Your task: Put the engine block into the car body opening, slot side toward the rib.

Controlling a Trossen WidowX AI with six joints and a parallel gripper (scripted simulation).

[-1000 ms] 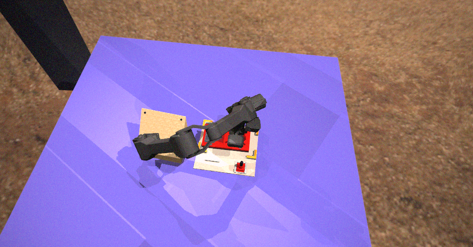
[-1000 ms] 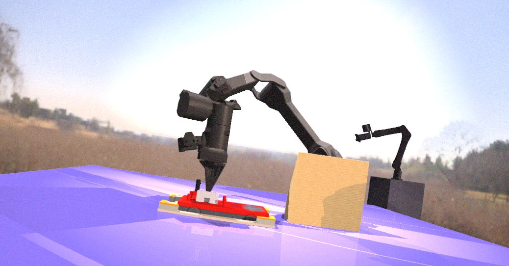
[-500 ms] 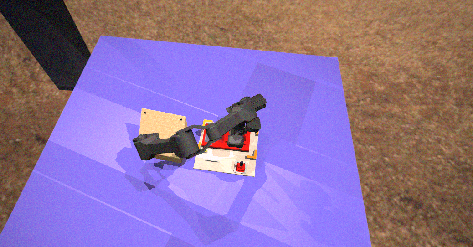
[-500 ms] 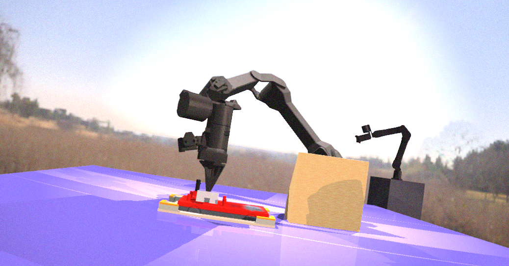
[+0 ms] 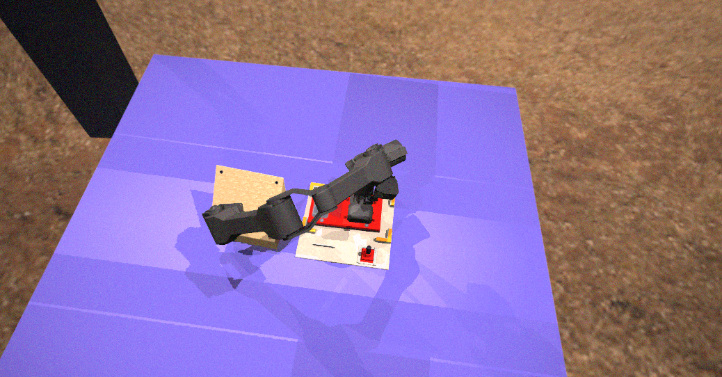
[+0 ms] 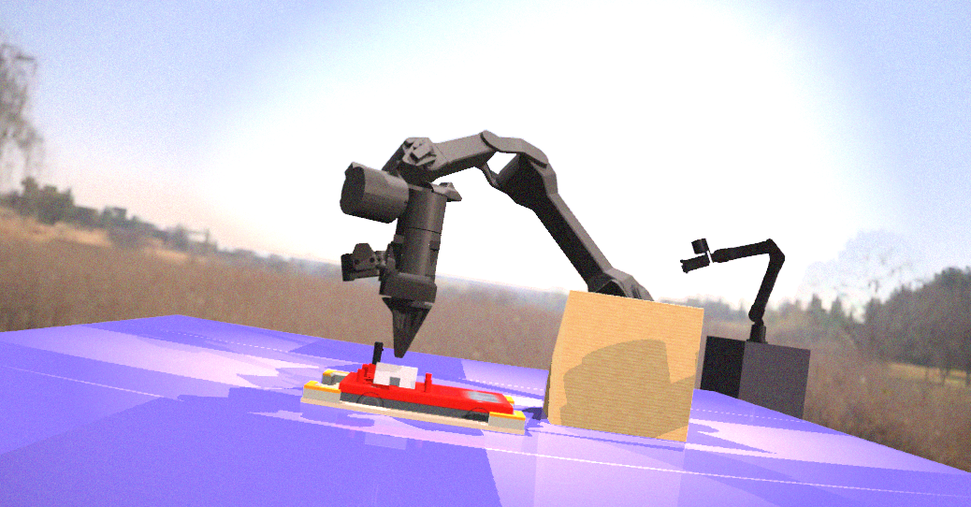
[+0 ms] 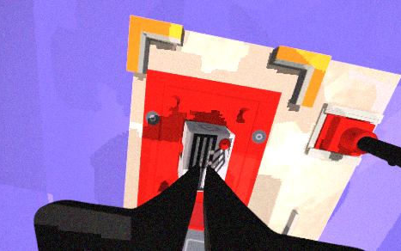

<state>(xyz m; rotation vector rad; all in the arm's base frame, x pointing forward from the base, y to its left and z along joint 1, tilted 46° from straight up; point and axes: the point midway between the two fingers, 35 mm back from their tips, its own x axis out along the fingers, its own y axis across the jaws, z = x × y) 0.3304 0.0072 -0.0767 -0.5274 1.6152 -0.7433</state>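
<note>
Now: the grey engine block 10 mm to the left of my gripper tip and 30 mm below it. Round my gripper tip: black peg 20 mm ahead, 130 mm to the right, 20 mm below; beige base plate 30 mm behind, 20 mm to the right, 50 mm below.
</note>
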